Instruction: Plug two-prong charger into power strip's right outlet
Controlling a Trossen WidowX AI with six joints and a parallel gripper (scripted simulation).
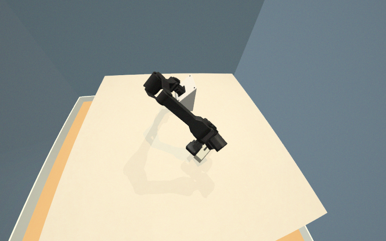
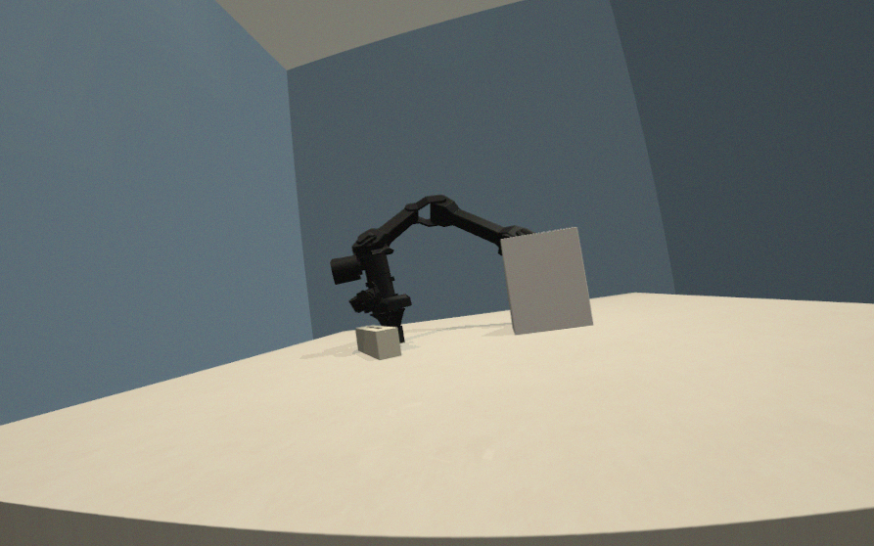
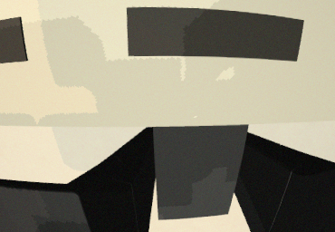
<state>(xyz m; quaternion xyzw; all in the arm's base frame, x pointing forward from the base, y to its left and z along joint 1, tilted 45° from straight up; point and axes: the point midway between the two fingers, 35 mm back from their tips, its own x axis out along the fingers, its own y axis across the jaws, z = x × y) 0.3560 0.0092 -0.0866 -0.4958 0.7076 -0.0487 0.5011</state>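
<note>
Right now the black charger is 10 mm ahead of my gripper tip, 10 mm to the left of it and 10 mm above it.
</note>
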